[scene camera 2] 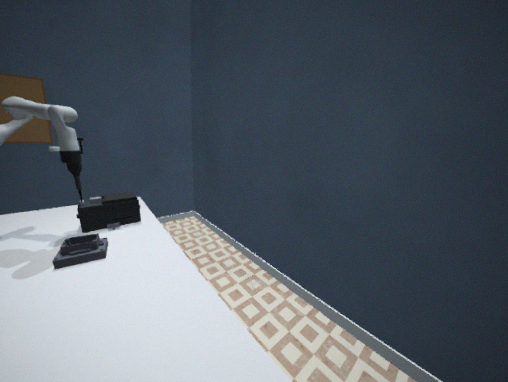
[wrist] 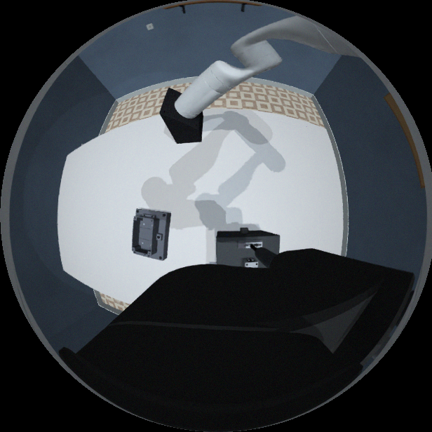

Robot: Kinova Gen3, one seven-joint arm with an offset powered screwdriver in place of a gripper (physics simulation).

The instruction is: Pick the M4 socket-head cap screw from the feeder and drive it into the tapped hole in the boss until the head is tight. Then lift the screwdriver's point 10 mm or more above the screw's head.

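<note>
There's a black box-shaped feeder (wrist: 227, 252) that I can see here.
</note>
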